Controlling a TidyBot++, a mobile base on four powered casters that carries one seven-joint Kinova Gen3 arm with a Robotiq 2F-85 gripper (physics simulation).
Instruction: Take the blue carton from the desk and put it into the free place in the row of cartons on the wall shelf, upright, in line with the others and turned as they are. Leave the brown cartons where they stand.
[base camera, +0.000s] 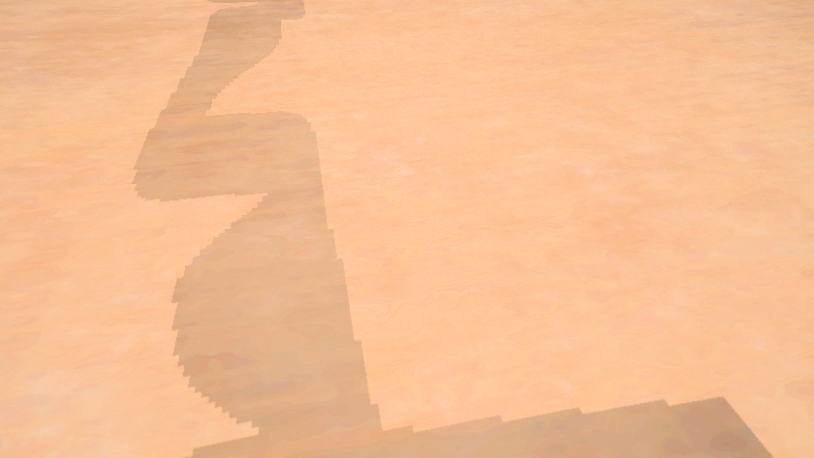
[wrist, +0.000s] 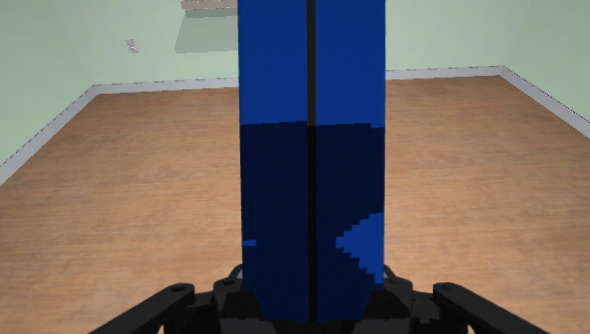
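Observation:
The blue carton (wrist: 312, 170), with a dark stripe along its middle, fills the centre of the wrist view from the top edge down to the fingers. My gripper (wrist: 310, 271) is shut on it, with one black finger at each side of its lower part. Part of the wall shelf (wrist: 210, 4) shows at the top of the wrist view, left of the carton, which hides what lies behind it. The brown cartons and the free place do not show in either view. The gripper does not show in the base camera view.
The wooden floor (base camera: 540, 227) (wrist: 150, 200) carries the robot's shadow (base camera: 261, 296) in the base camera view. Pale green walls (wrist: 440, 35) with a grey skirting board (wrist: 165, 84) stand beyond. A small fixture (wrist: 131, 46) is on the back wall, below and left of the shelf.

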